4 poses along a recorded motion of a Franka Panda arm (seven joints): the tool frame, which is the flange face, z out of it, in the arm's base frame.
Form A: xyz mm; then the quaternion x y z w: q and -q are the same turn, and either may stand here.
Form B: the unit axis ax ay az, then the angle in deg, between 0 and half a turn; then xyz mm. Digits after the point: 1 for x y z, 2 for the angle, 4 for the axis.
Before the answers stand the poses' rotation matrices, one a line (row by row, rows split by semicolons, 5 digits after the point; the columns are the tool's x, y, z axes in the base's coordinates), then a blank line. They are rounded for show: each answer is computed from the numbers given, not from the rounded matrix.
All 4 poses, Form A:
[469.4 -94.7 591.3 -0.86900 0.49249 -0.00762 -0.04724]
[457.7 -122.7 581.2 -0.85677 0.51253 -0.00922 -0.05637]
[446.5 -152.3 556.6 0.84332 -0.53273 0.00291 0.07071]
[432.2 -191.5 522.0 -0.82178 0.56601 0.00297 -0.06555]
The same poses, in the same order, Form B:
0.51479 -0.85667 -0.03329; -0.85523 -0.51044 -0.08961; 0.05977 0.07460 -0.99542
0.47446 -0.87928 -0.04198; -0.87720 -0.46827 -0.10604; 0.07358 0.08714 -0.99347
0.43238 -0.89894 -0.07043; -0.89811 -0.42240 -0.12236; 0.08025 0.11616 -0.98998
0.35924 -0.92989 -0.07909; -0.93067 -0.35067 -0.10437; 0.06932 0.11110 -0.99139

[0.8700 -0.4930 0.0076 174.58 469.4 -94.7 591.3]
[0.8581 -0.5133 0.0092 173.54 457.7 -122.7 581.2]
[0.8454 -0.5341 0.0029 171.89 446.5 -152.3 556.6]
[0.8236 -0.5672 -0.0030 172.48 432.2 -191.5 522.0]

